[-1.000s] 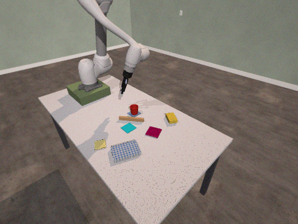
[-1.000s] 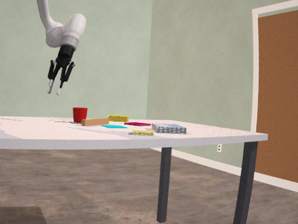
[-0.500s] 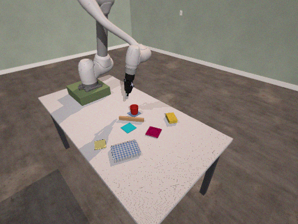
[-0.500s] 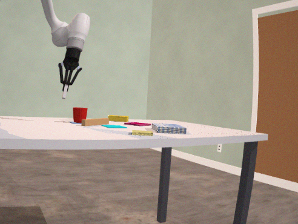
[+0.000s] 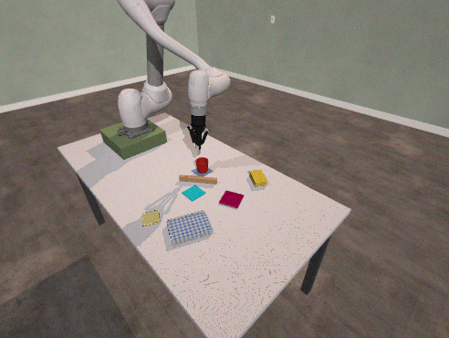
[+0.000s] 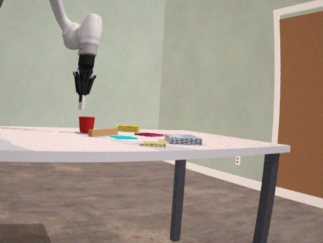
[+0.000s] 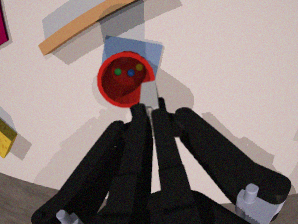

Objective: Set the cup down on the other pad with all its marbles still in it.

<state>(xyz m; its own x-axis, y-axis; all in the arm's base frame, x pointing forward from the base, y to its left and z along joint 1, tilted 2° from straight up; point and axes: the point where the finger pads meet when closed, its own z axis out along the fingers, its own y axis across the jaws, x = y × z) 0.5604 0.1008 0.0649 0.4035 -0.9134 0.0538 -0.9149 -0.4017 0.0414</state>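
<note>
My hand is 3 cm short of the red cup and 12 cm above it. From my hand the other things lie so: wooden rail 9 cm ahead, 8 cm to the right, 14 cm below; then blue marble 2 cm ahead, 12 cm below; then teal pad 15 cm ahead, 16 cm to the right, 15 cm below.
</note>
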